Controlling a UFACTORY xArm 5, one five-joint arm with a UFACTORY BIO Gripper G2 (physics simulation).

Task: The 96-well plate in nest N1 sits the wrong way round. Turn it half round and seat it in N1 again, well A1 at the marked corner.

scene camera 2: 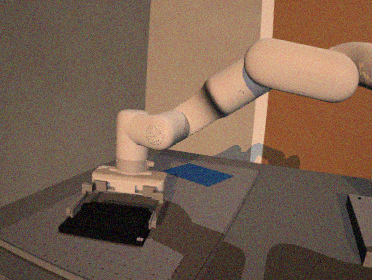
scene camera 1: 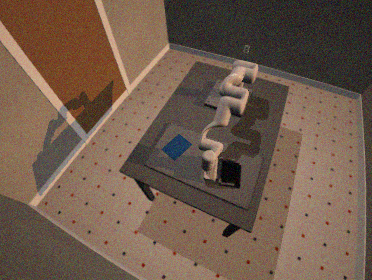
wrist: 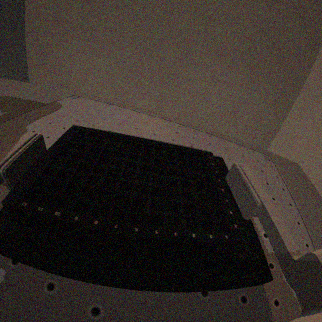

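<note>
The black 96-well plate [scene camera 1: 231, 172] [scene camera 2: 107, 217] [wrist: 135, 190] lies flat in the black nest N1 [scene camera 2: 100, 237]; the two are hard to tell apart in the dim light. A small white mark shows on the nest's near right corner in scene camera 2. In the wrist view, small blurred labels run along the plate's near edge and up its right edge, meeting at the near right. The marked corner does not show there. My gripper [scene camera 1: 226, 173] [scene camera 2: 113, 216] [wrist: 134, 176] is open, low over the plate, with one finger beside each short end and nothing held.
A blue rectangle [scene camera 1: 176, 147] [scene camera 2: 200, 174] lies on the perforated board [scene camera 1: 157, 157] [scene camera 2: 210, 200], beyond the gripper in scene camera 2. A pale, dark-sided block [scene camera 2: 363, 215] stands at the right of that view. The arm reaches over the table from its far end in scene camera 1.
</note>
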